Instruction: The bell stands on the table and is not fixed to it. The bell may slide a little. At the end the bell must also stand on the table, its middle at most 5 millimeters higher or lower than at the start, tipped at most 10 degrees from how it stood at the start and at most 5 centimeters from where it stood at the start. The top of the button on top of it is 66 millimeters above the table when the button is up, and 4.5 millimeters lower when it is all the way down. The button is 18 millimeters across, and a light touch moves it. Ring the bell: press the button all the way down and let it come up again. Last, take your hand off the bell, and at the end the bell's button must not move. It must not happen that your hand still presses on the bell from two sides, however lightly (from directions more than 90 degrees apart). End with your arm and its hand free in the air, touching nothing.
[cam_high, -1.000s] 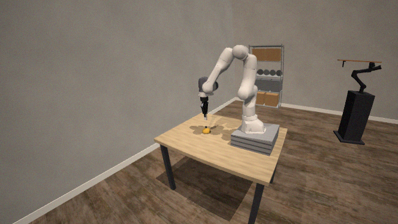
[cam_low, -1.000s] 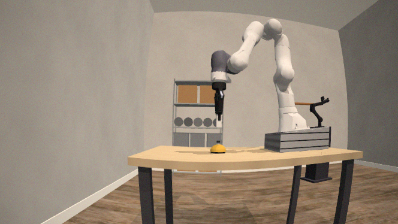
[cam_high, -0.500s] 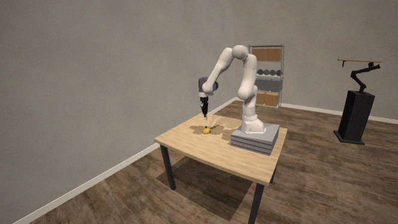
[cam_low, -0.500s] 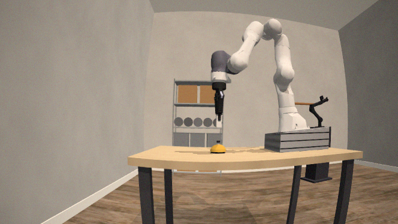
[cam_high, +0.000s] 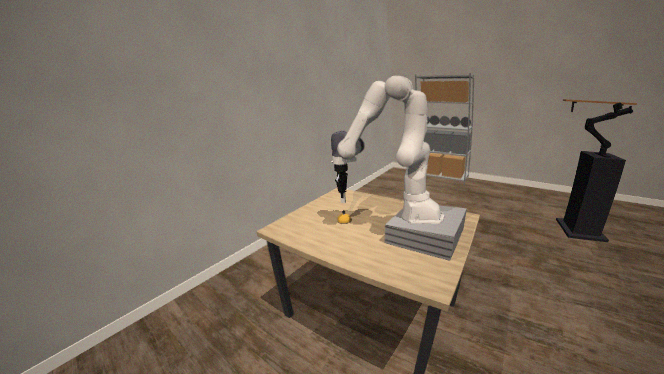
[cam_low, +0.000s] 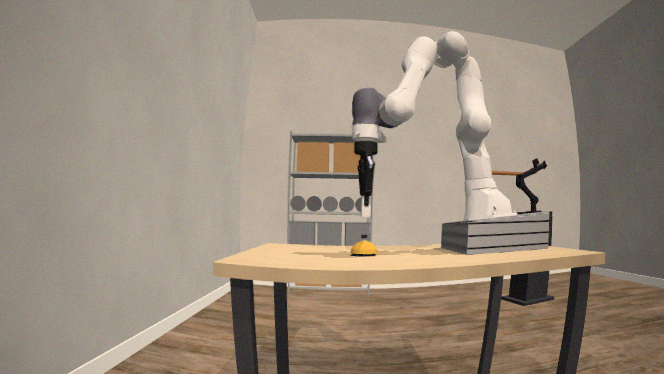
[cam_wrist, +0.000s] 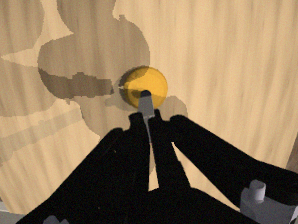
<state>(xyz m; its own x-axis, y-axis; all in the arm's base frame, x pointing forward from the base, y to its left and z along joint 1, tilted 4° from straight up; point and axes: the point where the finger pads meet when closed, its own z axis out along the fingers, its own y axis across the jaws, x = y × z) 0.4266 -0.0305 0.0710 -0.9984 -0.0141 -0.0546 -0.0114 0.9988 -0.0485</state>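
Right now my hand is 100 mm above the button. Also, from my hand: yellow dome bell 120 mm below.
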